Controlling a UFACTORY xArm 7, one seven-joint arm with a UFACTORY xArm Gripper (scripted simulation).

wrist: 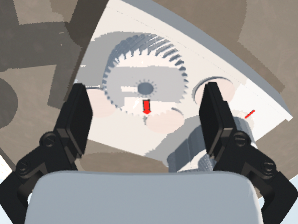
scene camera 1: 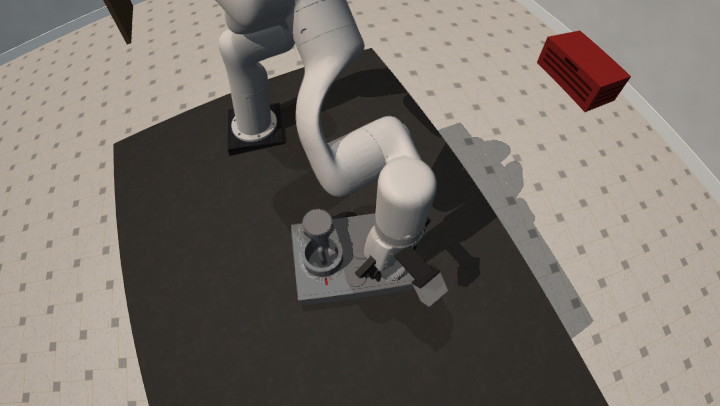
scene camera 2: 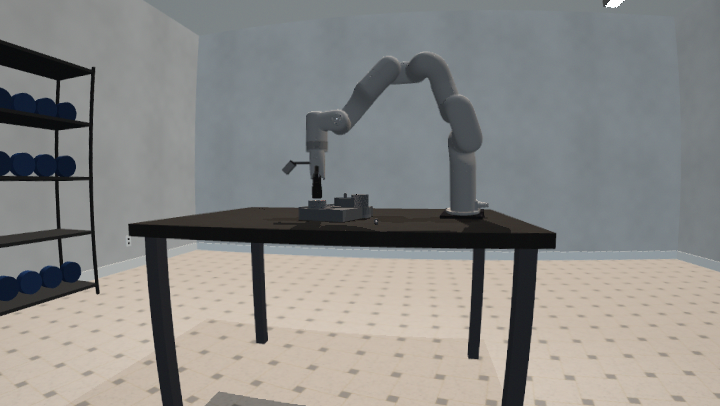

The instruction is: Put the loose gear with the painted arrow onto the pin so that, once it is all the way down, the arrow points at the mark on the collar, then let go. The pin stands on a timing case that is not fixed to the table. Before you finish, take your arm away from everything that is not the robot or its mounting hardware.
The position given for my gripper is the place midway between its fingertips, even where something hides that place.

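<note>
Scene camera 1 shows a timing case (scene camera 1: pixel 321 279). In scene camera 2 I see the timing case (scene camera 2: pixel 359 203) and my gripper (scene camera 2: pixel 317 198). The wrist view shows a loose gear (wrist: pixel 144 75), my gripper (wrist: pixel 145 97) and the timing case (wrist: pixel 204 57).
</note>
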